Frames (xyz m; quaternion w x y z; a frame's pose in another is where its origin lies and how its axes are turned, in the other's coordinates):
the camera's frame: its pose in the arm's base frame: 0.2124 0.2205 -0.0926 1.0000 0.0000 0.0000 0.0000
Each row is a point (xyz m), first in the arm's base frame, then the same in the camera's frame.
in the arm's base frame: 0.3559 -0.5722 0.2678
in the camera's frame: 0.1435 -0.7927 0.3604
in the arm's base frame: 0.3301 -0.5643 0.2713
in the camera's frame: 0.1177 -0.7848 0.3639
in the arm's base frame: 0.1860 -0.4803 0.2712
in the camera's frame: -0.0264 -0.7008 0.3638
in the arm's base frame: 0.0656 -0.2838 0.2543
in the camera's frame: -0.1468 -0.5043 0.3469
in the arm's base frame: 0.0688 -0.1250 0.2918
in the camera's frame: -0.1436 -0.3455 0.3844
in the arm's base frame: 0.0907 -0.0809 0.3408
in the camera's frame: -0.1217 -0.3014 0.4334
